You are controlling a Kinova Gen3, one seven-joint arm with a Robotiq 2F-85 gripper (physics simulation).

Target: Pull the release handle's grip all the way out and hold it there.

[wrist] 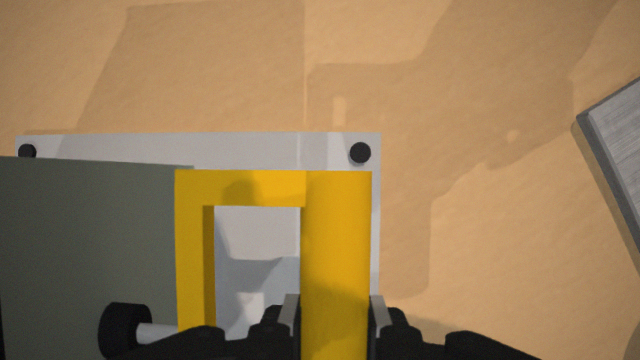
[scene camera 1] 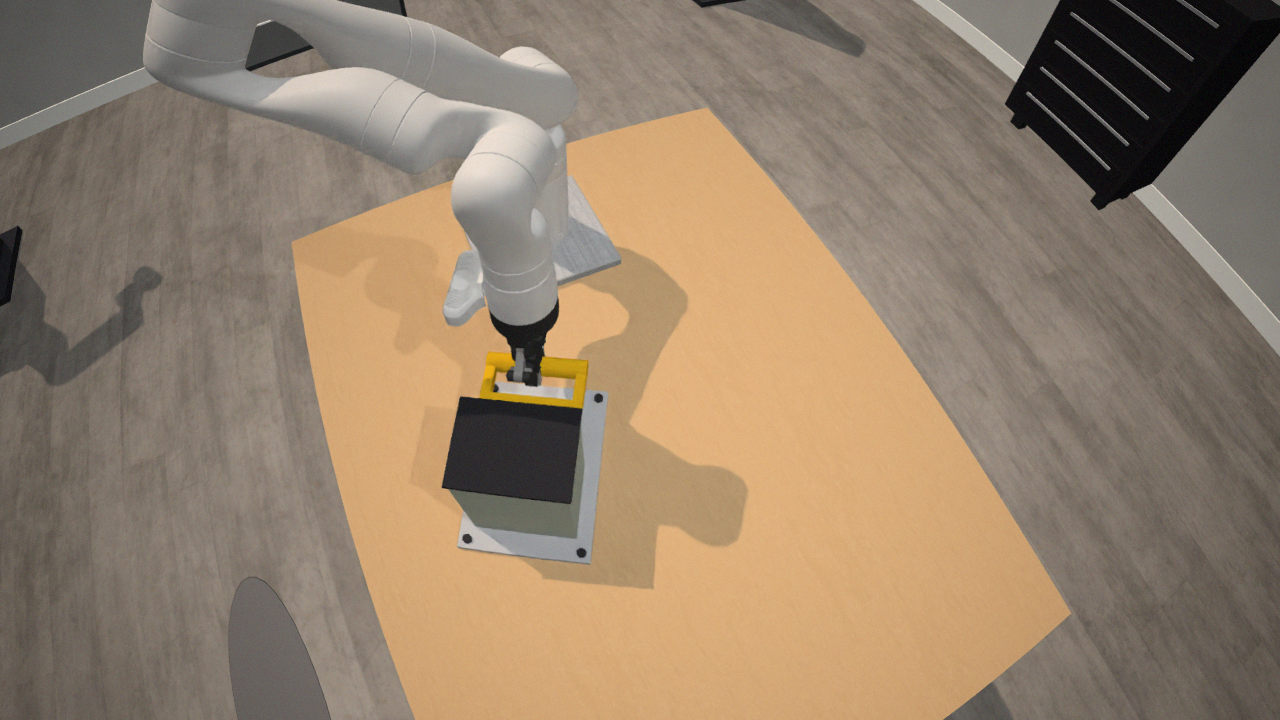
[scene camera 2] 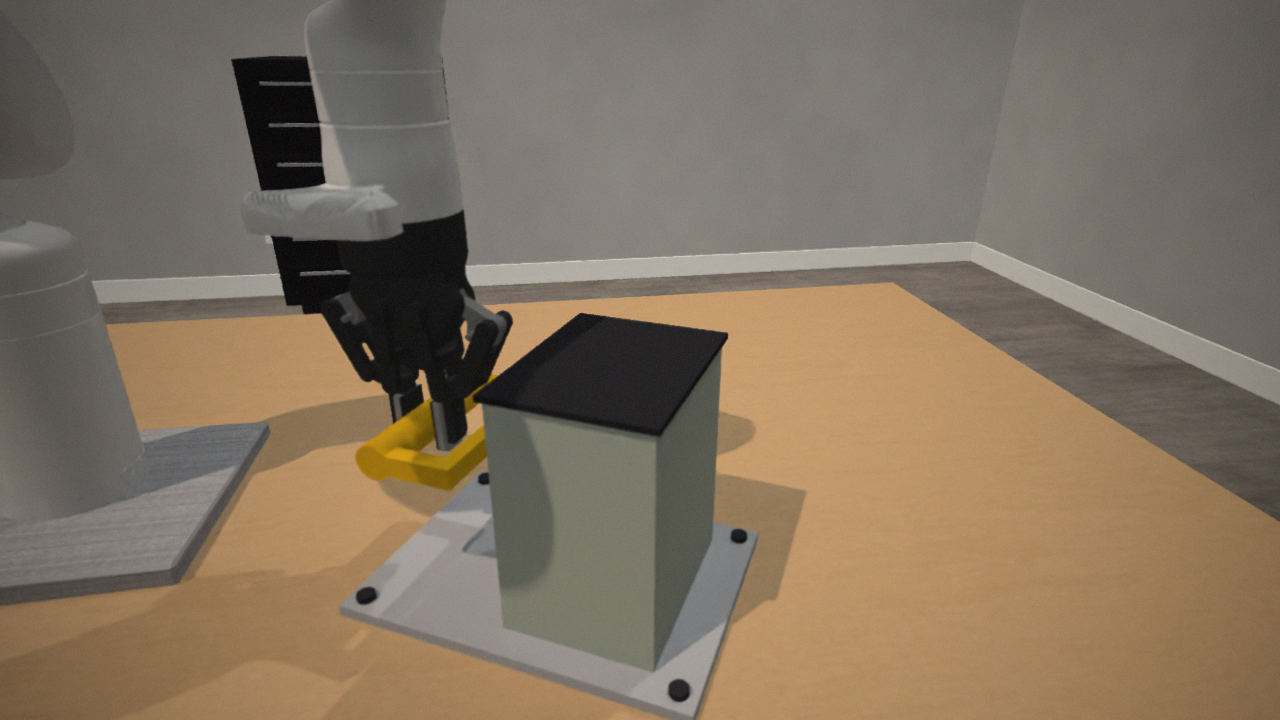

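The release handle's yellow grip (scene camera 1: 565,366) (scene camera 2: 384,447) (wrist: 336,225) is a round bar on a rectangular frame, held level above a grey base plate (scene camera 1: 595,465) (scene camera 2: 429,591) (wrist: 150,150). The frame is close to the face of a grey-green housing (scene camera 1: 514,447) (scene camera 2: 581,519) (wrist: 75,240) with a black top. In the wrist view a short light rod (wrist: 157,333) with a black collar (wrist: 125,327) runs from the housing's side to the frame. My gripper (scene camera 1: 528,374) (scene camera 2: 422,428) (wrist: 333,318) points down and is shut on the bar, one finger inside the frame and one outside. The bar's lower part is cut off in the wrist view.
The robot's grey mounting plate (scene camera 1: 586,241) (scene camera 2: 205,501) (wrist: 620,120) is on the grip's outer side, away from the housing. Black bolts stand at the base plate's corners. A black cabinet (scene camera 1: 1109,98) (scene camera 2: 268,179) stands by the wall beyond the tan mat (scene camera 1: 805,402).
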